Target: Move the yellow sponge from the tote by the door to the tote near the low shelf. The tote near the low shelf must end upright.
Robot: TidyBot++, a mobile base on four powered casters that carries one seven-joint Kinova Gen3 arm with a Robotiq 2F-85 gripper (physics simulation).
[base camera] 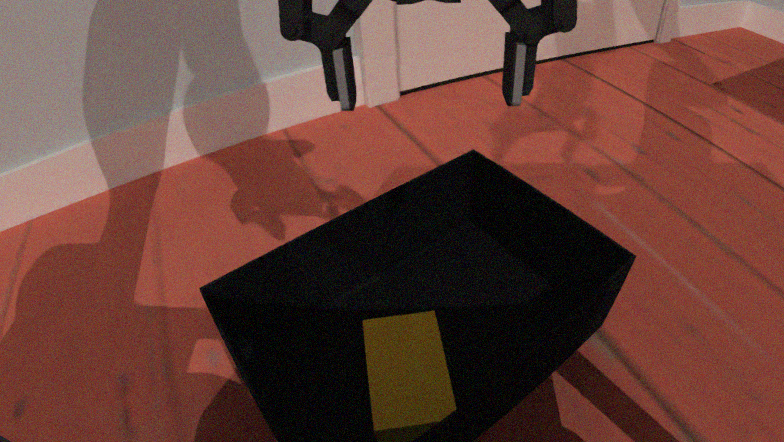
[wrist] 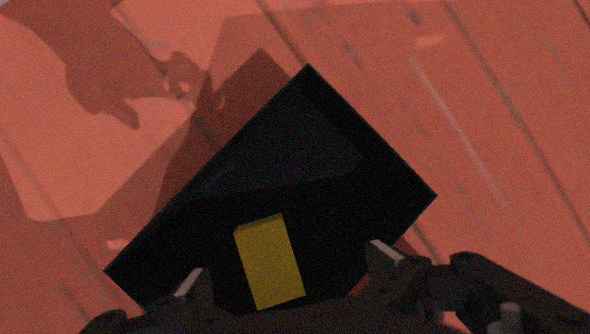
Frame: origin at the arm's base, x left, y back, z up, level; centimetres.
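Where they show: gripper, fingertip midpoint: (base camera: pixel 430 101) (wrist: pixel 290 271).
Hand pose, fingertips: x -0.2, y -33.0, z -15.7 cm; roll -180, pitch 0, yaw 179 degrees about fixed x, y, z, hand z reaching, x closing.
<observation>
After its pixels a point has its place.
A yellow sponge (base camera: pixel 407 368) {x 1.9, y -27.1, z -34.8 cm} (wrist: pixel 270 262) {x 1.8, y -27.6, z -34.8 cm} lies inside the black tote (base camera: pixel 554 219) {x -12.1, y -39.7, z -31.3 cm} (wrist: pixel 370 135) {x -11.4, y -40.7, z -31.0 cm}, toward its near end. The tote stands upright on the floor near the door, open side up. My gripper (base camera: pixel 430 105) {x -0.2, y -33.0, z -15.7 cm} (wrist: pixel 290 271) {x -0.2, y -33.0, z -15.7 cm} is open, with nothing between its fingers. In the base camera view it hangs above and beyond the tote. In the wrist view the sponge shows between the two fingertips, lower down in the tote. The near end of the tote is cut off or hidden in both views. The tote near the low shelf does not show in either view.
A white door (base camera: pixel 450 43) {x -6.7, y -87.1, z -31.3 cm} with its frame (base camera: pixel 379 60) {x 5.8, y -79.5, z -31.2 cm} stands behind the tote. A grey wall (base camera: pixel 43 71) {x 52.0, y -59.8, z -18.5 cm} with a pale baseboard (base camera: pixel 49 189) {x 58.4, y -55.1, z -35.7 cm} runs along the left. Shadows of the arm fall on the wall and the reddish plank floor (base camera: pixel 713 274) {x -33.9, y -38.3, z -39.6 cm} (wrist: pixel 525 55) {x -42.2, y -50.4, z -39.6 cm}.
</observation>
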